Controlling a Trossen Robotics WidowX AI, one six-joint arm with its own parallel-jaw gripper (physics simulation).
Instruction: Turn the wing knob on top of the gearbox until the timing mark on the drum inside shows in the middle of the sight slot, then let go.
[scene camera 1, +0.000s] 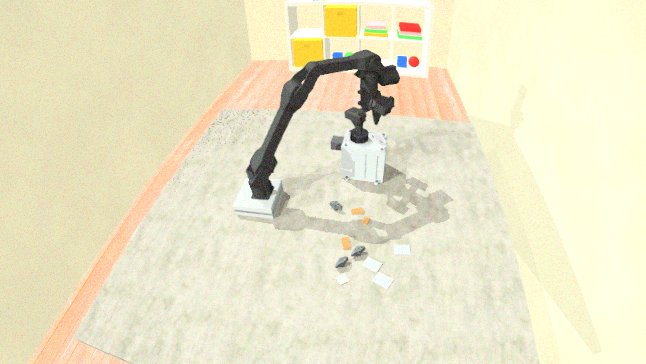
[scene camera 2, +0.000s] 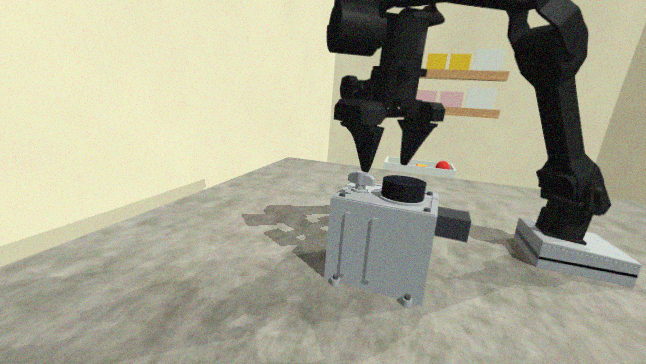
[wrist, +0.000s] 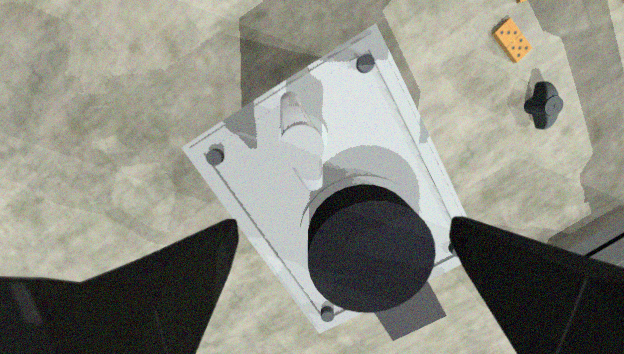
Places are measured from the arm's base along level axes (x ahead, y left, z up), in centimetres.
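Pixels of known places: gripper, between the fingertips: (scene camera 1: 368, 129) (scene camera 2: 385, 168) (wrist: 343, 228); arm's base, origin of its link: (scene camera 1: 262, 192) (scene camera 2: 558, 234).
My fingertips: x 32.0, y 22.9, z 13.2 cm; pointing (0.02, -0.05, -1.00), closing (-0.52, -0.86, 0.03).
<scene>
Ahead of a thing's pixels: the offset from my fingertips to its middle. "spot": to the spot under its first point.
The white gearbox {dx -3.1, dy -0.1, dz -9.4 cm} (scene camera 1: 365, 165) (scene camera 2: 380, 250) (wrist: 260, 185) stands upright on the mat. The pale grey wing knob {dx +3.6, dy -0.2, dz -2.1 cm} (scene camera 2: 361, 179) (wrist: 302, 145) sits on its top, beside a wide black round cap {spot: dx -2.7, dy -2.5, dz -1.5 cm} (scene camera 1: 359, 136) (scene camera 2: 404, 189) (wrist: 372, 255). My gripper (scene camera 1: 368, 127) (scene camera 2: 385, 167) (wrist: 343, 228) is open and empty, pointing down above the gearbox top. In the wrist view the cap shows between the fingers and the knob lies beyond the line of the fingertips, left of the middle. Two thin upright lines mark the gearbox side in scene camera 2. I cannot make out the sight slot or timing mark.
A dark block {spot: dx -10.4, dy -2.1, dz -5.6 cm} (scene camera 1: 337, 143) (scene camera 2: 453, 225) (wrist: 412, 312) juts from the gearbox side. Orange dominoes {dx -0.5, dy -21.7, dz -17.6 cm} (scene camera 1: 357, 211) (wrist: 512, 40), dark winged pieces {dx -7.6, dy -21.5, dz -16.6 cm} (scene camera 1: 336, 205) (wrist: 544, 105) and white cards {dx +15.0, dy -35.2, dz -17.8 cm} (scene camera 1: 402, 249) lie on the mat. The arm's base (scene camera 1: 257, 205) (scene camera 2: 590, 260) stands apart from the gearbox.
</scene>
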